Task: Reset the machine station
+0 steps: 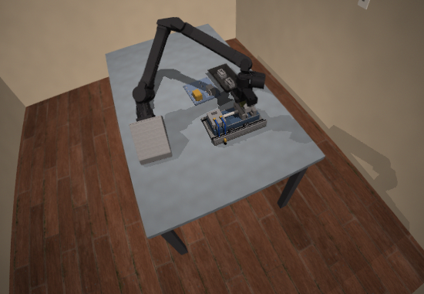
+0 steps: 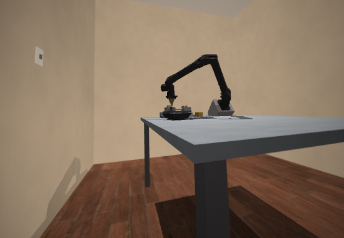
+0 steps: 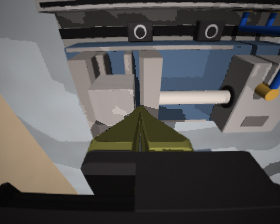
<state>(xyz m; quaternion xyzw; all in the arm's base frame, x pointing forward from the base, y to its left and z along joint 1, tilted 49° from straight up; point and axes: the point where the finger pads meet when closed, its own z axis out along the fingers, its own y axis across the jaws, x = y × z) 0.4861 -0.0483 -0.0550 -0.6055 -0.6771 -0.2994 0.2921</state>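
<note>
Now: hand 5 cm past the blue vise base, 1 cm to the left of it and 7 cm above it. The rest, counted from my hand: yellow brass blank: 18 cm behind, 24 cm to the left, 9 cm below.
</note>
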